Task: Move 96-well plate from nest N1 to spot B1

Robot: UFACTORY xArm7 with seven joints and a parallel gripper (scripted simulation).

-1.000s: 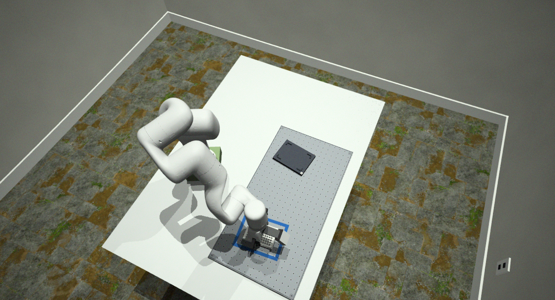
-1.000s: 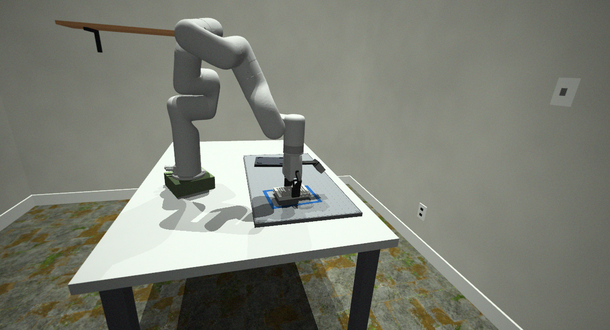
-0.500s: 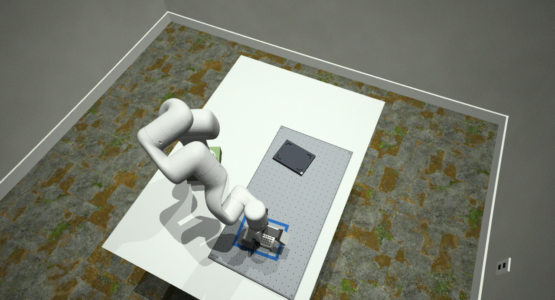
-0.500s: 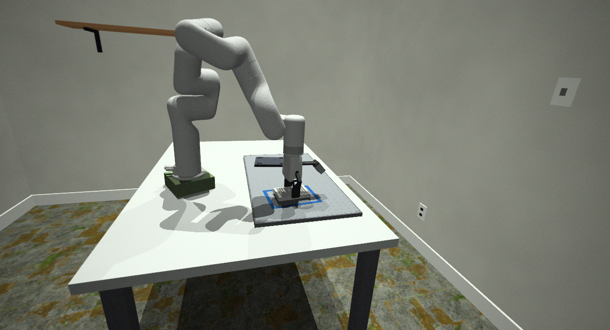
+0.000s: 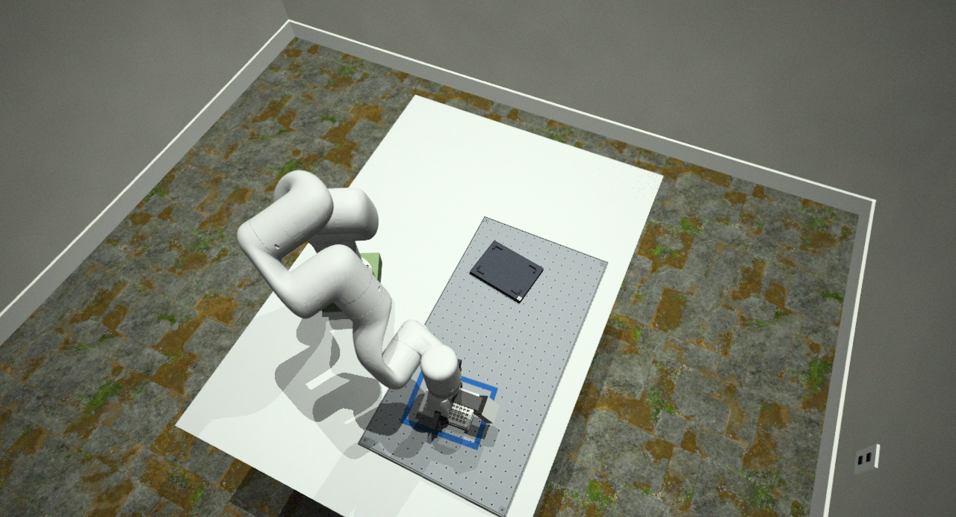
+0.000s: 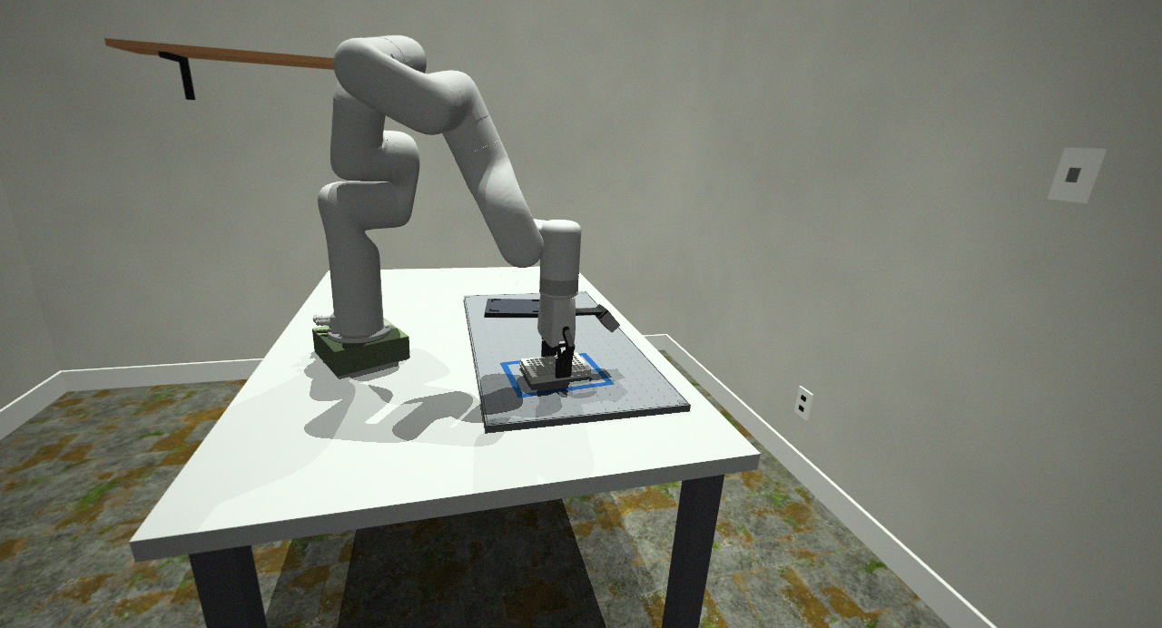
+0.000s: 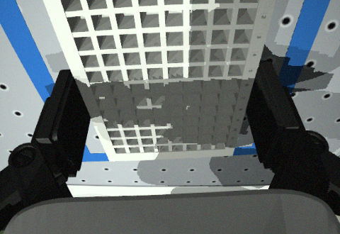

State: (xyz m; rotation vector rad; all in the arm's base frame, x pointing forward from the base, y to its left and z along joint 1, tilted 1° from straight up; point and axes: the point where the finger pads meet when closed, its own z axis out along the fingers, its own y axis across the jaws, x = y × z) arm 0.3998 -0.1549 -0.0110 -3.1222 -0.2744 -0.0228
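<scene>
The white 96-well plate is 10 mm below my hand. Also, from my hand: dark plate nest: 50 mm behind, 390 mm to the left, 20 mm below.
</scene>
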